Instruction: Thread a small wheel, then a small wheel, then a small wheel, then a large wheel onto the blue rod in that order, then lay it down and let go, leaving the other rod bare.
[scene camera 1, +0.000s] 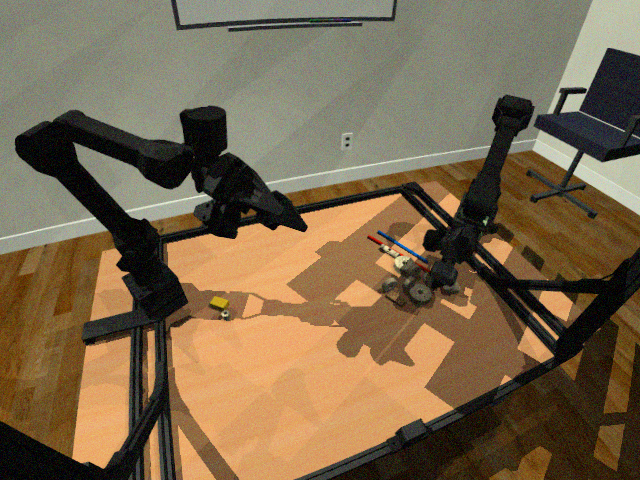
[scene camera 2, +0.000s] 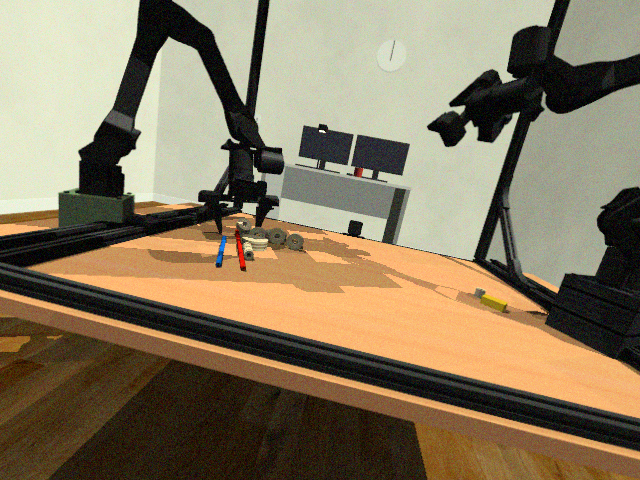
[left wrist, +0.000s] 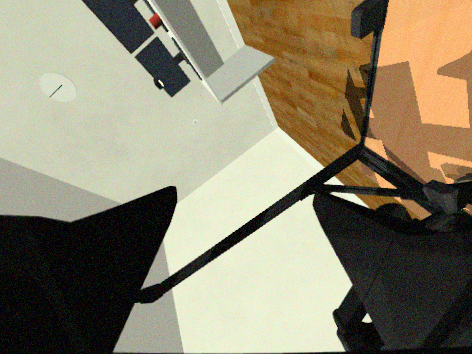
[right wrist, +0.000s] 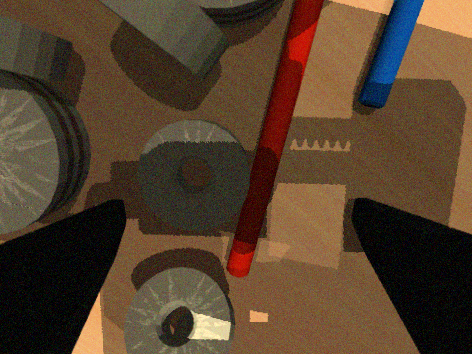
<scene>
My left gripper (scene camera 1: 295, 222) is open and holds nothing. My right gripper (scene camera 2: 239, 233) is open and holds nothing. Also in view: a red rod (right wrist: 301, 30). The table carries a blue rod (right wrist: 398, 29).
My left gripper also shows in scene camera 2 (scene camera 2: 438, 116) and in the left wrist view (left wrist: 246, 195). My right gripper shows as well in scene camera 1 (scene camera 1: 436, 277) and in the right wrist view (right wrist: 240, 210). The left wrist view misses the blue rod: it is out of frame. The left wrist view misses the red rod: it is out of frame.
</scene>
